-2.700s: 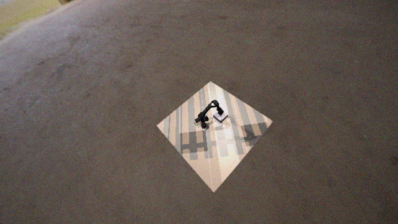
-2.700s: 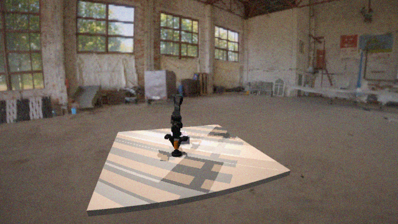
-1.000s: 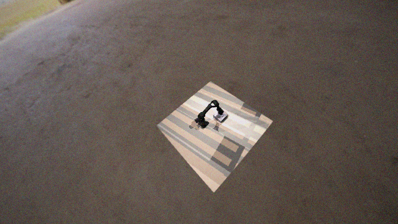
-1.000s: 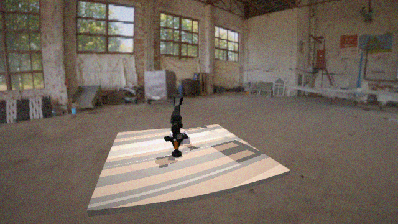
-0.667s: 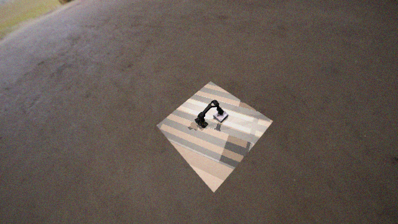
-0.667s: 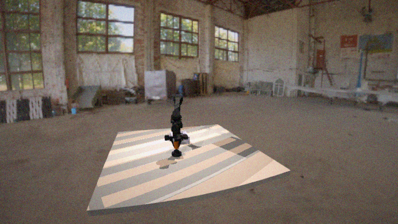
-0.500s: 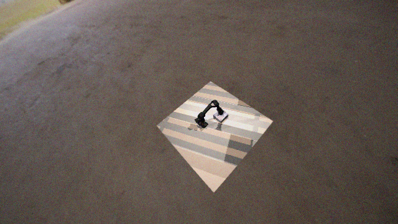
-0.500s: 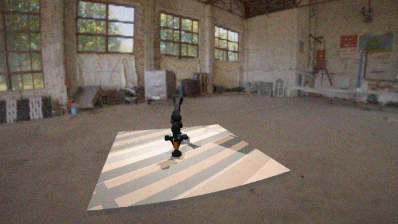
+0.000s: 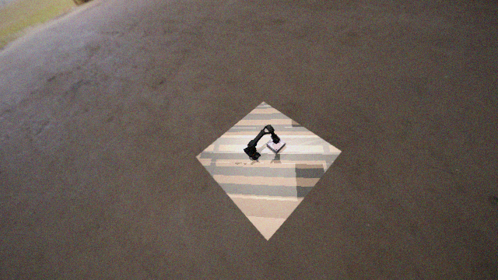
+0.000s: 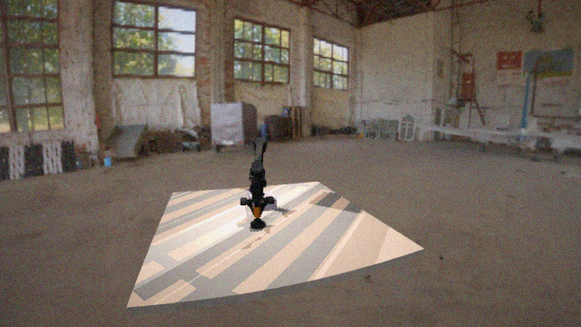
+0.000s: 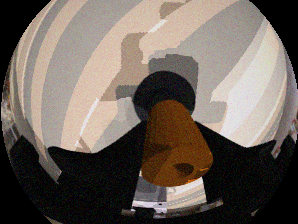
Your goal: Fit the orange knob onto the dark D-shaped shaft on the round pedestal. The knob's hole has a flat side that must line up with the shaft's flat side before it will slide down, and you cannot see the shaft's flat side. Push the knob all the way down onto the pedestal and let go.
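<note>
Right now the orange knob is 2 cm above my gripper tip. Round my gripper tip: dark round pedestal (4 cm below).
</note>
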